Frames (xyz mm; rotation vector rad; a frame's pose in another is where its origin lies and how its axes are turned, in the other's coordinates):
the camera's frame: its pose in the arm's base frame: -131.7 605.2 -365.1 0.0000 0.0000 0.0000
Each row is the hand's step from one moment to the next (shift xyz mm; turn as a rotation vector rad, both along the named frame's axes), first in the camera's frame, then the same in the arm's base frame.
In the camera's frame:
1: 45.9 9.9 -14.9 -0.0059 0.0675 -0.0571
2: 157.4 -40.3 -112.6 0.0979 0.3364 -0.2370
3: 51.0 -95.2 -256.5 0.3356 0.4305 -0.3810
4: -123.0 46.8 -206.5 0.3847 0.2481 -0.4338
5: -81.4 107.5 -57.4 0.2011 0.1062 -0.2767
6: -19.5 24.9 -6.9 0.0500 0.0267 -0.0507
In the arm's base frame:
1: 45.9 9.9 -14.9 -0.0059 0.0675 -0.0571
2: 157.4 -40.3 -112.6 0.0979 0.3364 -0.2370
3: 51.0 -95.2 -256.5 0.3356 0.4305 -0.3810
4: -123.0 46.8 -206.5 0.3847 0.2481 -0.4338
5: -81.4 107.5 -57.4 0.2011 0.1062 -0.2767
6: -19.5 24.9 -6.9 0.0500 0.0267 -0.0507

